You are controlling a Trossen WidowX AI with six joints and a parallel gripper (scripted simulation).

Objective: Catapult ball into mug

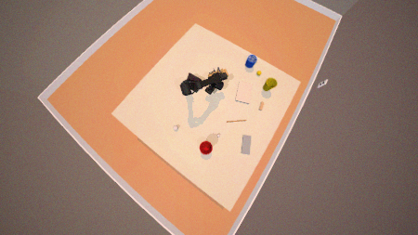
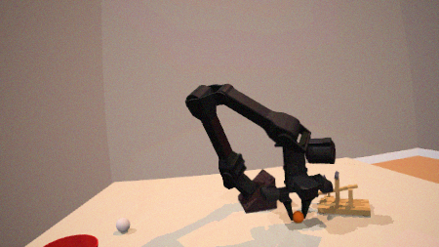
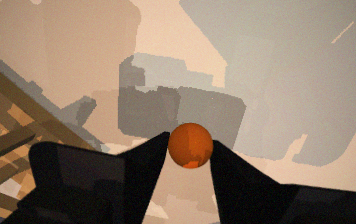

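My gripper tip is 50 mm past the wooden catapult, 130 mm to the right of it and 40 mm below it. The rest, counted from my gripper tip: orange ball: 10 mm above; wooden stick: 320 mm ahead, 180 mm to the right, 10 mm below; pale flat plate: 270 mm ahead, 100 mm to the left.
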